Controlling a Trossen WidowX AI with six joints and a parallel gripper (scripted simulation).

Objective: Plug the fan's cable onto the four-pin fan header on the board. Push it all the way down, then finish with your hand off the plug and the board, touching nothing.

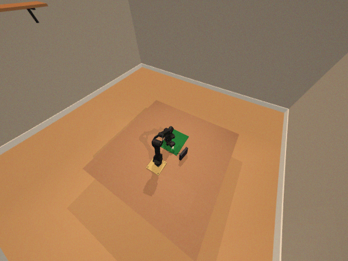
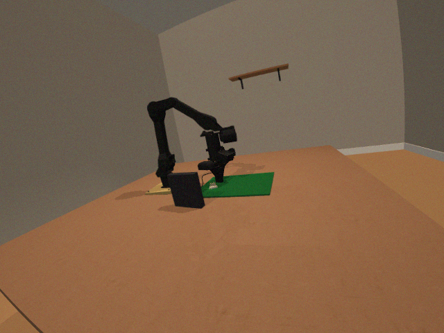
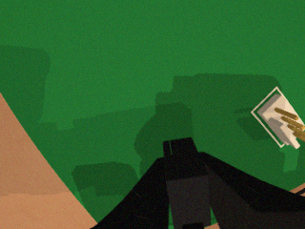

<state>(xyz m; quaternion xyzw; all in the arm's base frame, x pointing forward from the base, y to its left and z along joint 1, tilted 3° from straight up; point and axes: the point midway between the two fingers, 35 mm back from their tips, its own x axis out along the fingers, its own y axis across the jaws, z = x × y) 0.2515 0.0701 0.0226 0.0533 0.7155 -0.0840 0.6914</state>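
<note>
Now: gripper tip 7 cm to the left of the white fan header and 2 cm above it. Also, from my gripper tip: dark fan plug 1 cm behind, 1 cm above; green board 8 cm ahead, 3 cm to the right, 3 cm below; black fan 1 cm behind, 22 cm to the right, 4 cm above.
</note>
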